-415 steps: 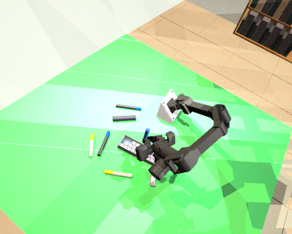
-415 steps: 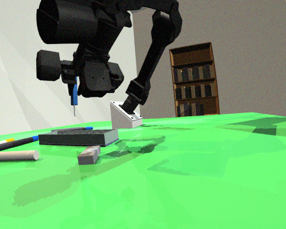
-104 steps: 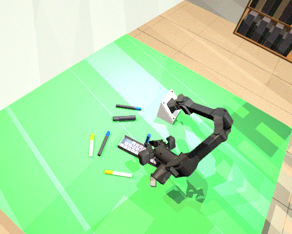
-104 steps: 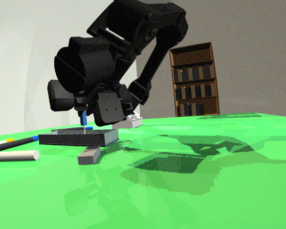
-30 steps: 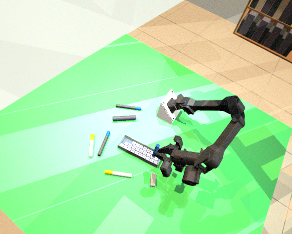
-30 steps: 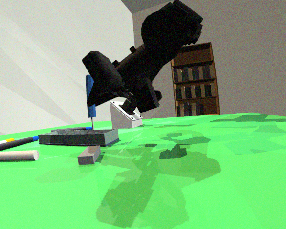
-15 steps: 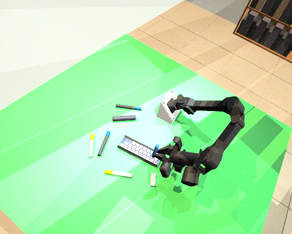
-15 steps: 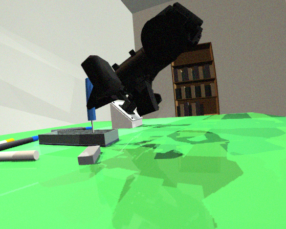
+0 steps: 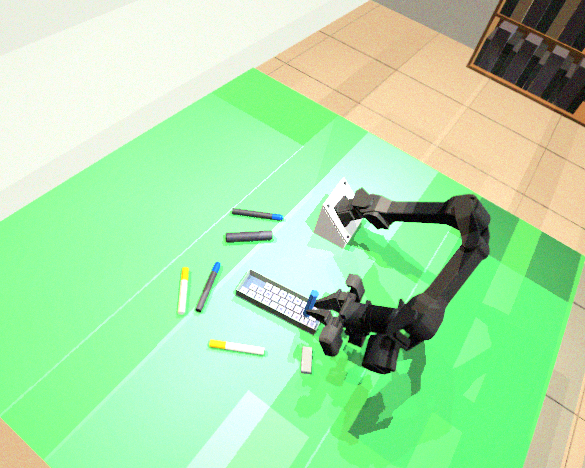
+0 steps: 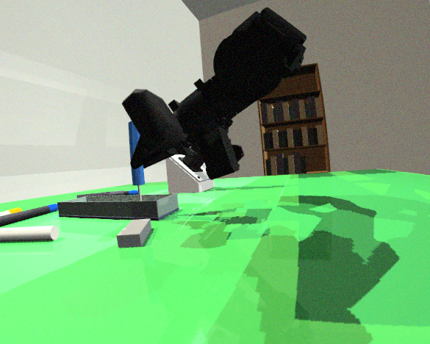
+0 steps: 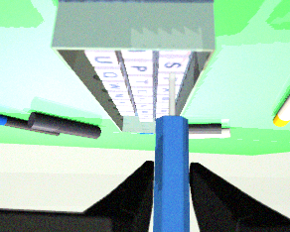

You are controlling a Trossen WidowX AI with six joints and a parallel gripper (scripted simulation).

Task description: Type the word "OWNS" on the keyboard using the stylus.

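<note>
My gripper tip is now 70 mm short of the grey block, 70 mm above it and 60 mm to the right of it. The rest, counted from my gripper tip: grey stylus tip (50 mm below); then blue stylus (10 mm below).
</note>
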